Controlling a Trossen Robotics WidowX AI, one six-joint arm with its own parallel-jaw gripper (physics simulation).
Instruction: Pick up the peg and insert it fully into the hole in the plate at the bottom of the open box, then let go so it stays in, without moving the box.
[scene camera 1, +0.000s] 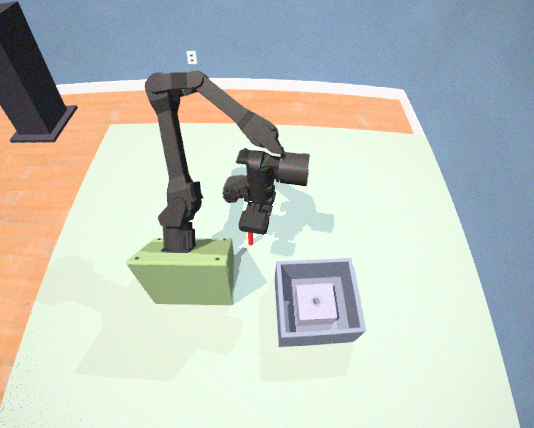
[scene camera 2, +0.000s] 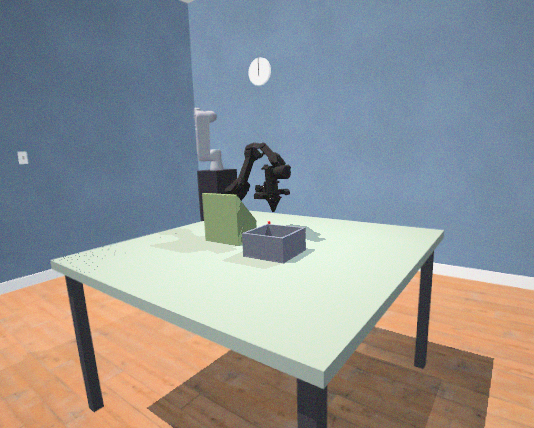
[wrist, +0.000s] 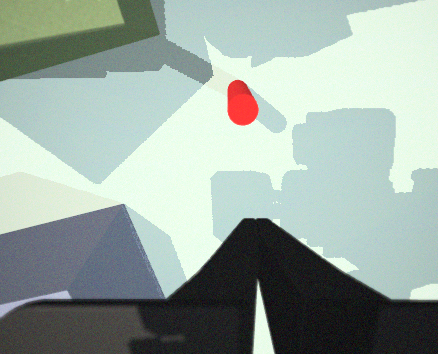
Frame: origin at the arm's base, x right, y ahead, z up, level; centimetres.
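Seen in the pictures: gripper, fingertip midpoint: (scene camera 2: 273, 211) (wrist: 254, 230); arm's base, link origin: (scene camera 1: 178, 248) (scene camera 2: 227, 206).
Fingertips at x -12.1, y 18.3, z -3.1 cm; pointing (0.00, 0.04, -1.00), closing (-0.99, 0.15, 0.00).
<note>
Offsets run from my fingertips to a thing's top centre.
A red peg @[dx -0.3, dy -3.1, dz -5.1 cm] (scene camera 1: 250, 238) (scene camera 2: 269, 222) (wrist: 242, 107) stands upright on the table, beside the arm's green base. Its upper part is hidden behind the gripper in scene camera 1. My gripper (scene camera 1: 253, 230) (scene camera 2: 273, 210) (wrist: 254, 230) is shut and empty, with its fingertips together. It hangs above the table, higher than the peg and apart from it; the peg shows beyond the fingertips in the wrist view. The open grey-blue box @[dx +18.5, dy +14.5, dz -3.3 cm] (scene camera 1: 281, 312) (scene camera 2: 264, 250) (wrist: 40, 255) sits on the table. Inside it, the pale plate @[dx +18.5, dy +14.5, dz -7.0 cm] (scene camera 1: 306, 311) has an empty round hole (scene camera 1: 316, 301).
The green base block (scene camera 1: 192, 285) (scene camera 2: 220, 220) (wrist: 55, 20) carries the arm, to the left of the peg and box in scene camera 1. A black pedestal (scene camera 1: 30, 75) (scene camera 2: 217, 182) stands off the table, with a white arm (scene camera 2: 203, 140) on it.
</note>
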